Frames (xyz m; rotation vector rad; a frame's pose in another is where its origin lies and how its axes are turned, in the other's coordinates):
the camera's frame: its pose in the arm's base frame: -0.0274 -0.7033 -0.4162 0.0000 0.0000 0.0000
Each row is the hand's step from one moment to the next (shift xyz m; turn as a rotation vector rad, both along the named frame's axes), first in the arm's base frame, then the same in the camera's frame.
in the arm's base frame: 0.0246 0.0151 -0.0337 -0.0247 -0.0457 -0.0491
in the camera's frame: 0.0246 0.0151 -0.0337 -0.0247 -0.0457 -0.0491
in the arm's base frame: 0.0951 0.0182 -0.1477 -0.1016 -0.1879 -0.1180
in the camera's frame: 0.0951 0.0182 -0.1477 -0.1016 -0.1879 -0.1180
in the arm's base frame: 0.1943 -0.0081 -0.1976 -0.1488 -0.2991 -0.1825
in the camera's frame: 0.1943 -0.0081 -0.1976 -0.1488 -0.2991 -0.1825
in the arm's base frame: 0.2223 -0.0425 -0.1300 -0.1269 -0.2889 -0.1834
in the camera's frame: 0.2223 -0.0425 -0.1300 -0.1269 -0.2889 -0.1834
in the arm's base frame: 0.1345 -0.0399 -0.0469 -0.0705 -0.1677 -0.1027
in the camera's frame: 0.1345 -0.0399 -0.0469 -0.0705 -0.1677 -0.1027
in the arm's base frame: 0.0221 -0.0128 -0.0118 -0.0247 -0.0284 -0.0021
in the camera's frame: 0.0221 -0.0128 -0.0118 -0.0247 -0.0284 -0.0021
